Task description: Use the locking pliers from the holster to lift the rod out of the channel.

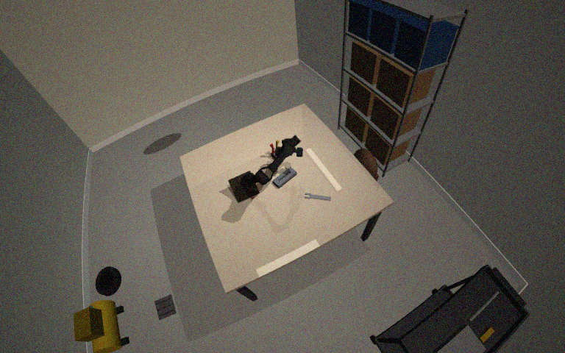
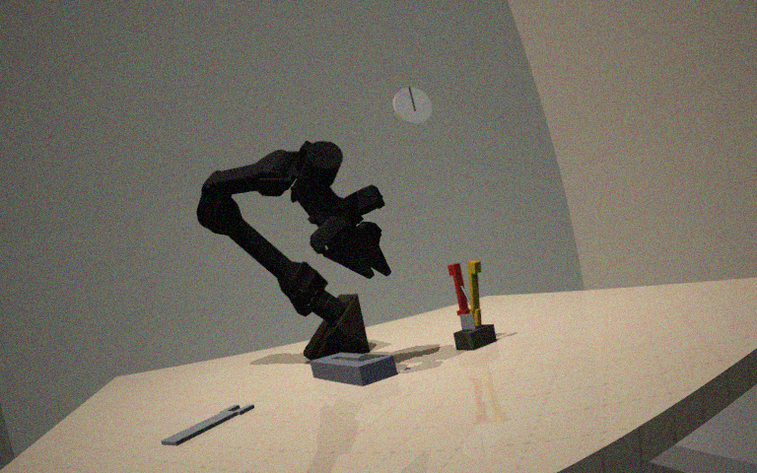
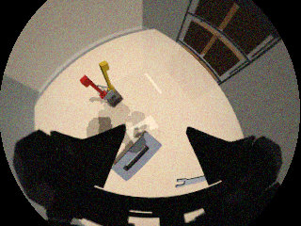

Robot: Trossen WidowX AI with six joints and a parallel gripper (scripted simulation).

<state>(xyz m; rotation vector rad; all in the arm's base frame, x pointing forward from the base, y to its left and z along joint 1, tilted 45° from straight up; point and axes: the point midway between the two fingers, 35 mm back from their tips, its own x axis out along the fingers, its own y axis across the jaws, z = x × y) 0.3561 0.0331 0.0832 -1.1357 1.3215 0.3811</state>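
Right now the yellow handle is 18 cm to the left of my gripper tip, 7 cm below it and 3 cm behind it. Also, from my gripper tip: grey channel block: 15 cm below, 10 cm behind, 5 cm to the right; dark holster: 18 cm to the left, 16 cm below, 5 cm behind; flat grey forked bar: 30 cm to the right, 17 cm below.
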